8 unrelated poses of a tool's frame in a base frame.
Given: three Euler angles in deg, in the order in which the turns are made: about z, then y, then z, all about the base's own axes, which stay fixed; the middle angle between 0 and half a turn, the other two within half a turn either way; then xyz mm.
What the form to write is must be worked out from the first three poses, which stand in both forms.
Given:
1: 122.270 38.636 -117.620 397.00 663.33 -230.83
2: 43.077 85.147 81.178 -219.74 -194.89 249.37
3: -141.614 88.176 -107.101 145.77 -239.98 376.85
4: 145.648 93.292 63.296 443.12 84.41 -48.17
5: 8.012 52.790 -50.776 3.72 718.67 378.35
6: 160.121 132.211 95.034 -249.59 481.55 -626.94
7: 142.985 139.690 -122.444 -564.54 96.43 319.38
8: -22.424 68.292 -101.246 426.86 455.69 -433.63
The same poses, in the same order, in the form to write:
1: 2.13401 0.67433 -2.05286 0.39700 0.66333 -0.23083
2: 0.75184 1.48610 1.41682 -0.21974 -0.19489 0.24937
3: -2.47163 1.53896 -1.86927 0.14577 -0.23998 0.37685
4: 2.54204 1.62825 1.10472 0.44312 0.08441 -0.04817
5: 0.13984 0.92136 -0.88621 0.00372 0.71867 0.37835
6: 2.79464 2.30752 1.65866 -0.24959 0.48155 -0.62694
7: 2.49556 2.43805 -2.13705 -0.56454 0.09643 0.31938
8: -0.39137 1.19192 -1.76708 0.42686 0.45569 -0.43363
